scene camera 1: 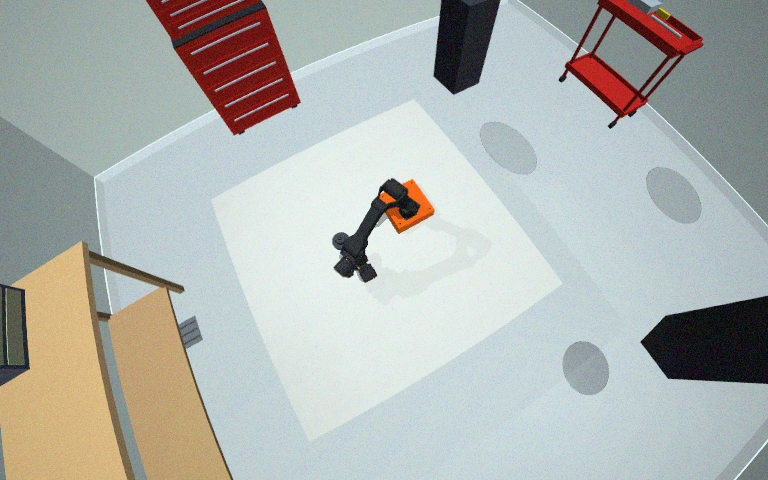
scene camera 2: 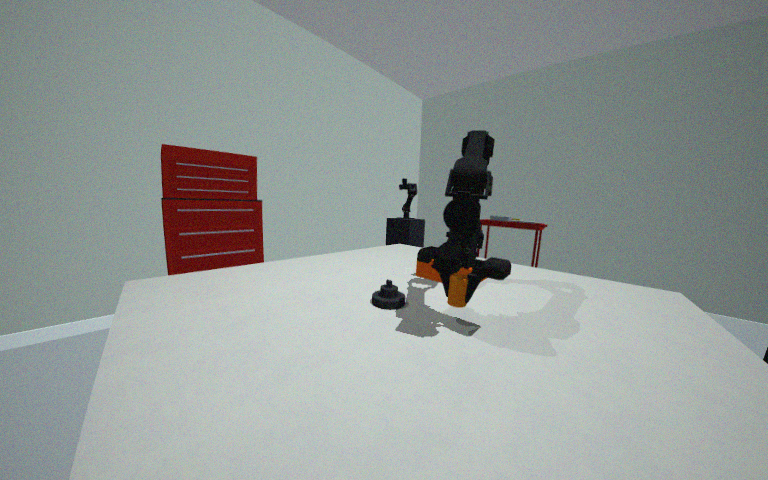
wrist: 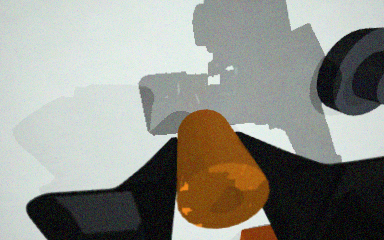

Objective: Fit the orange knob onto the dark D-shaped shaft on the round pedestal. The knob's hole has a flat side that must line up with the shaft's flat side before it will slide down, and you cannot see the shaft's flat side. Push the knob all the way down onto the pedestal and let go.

Labels:
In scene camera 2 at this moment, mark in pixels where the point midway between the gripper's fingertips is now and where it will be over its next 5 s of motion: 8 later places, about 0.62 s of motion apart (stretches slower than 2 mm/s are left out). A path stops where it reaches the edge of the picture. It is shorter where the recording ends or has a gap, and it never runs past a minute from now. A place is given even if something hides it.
My gripper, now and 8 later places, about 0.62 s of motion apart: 457, 299; 459, 257; 435, 259; 411, 264; 392, 267; 390, 276; 389, 276; 389, 275; 389, 276

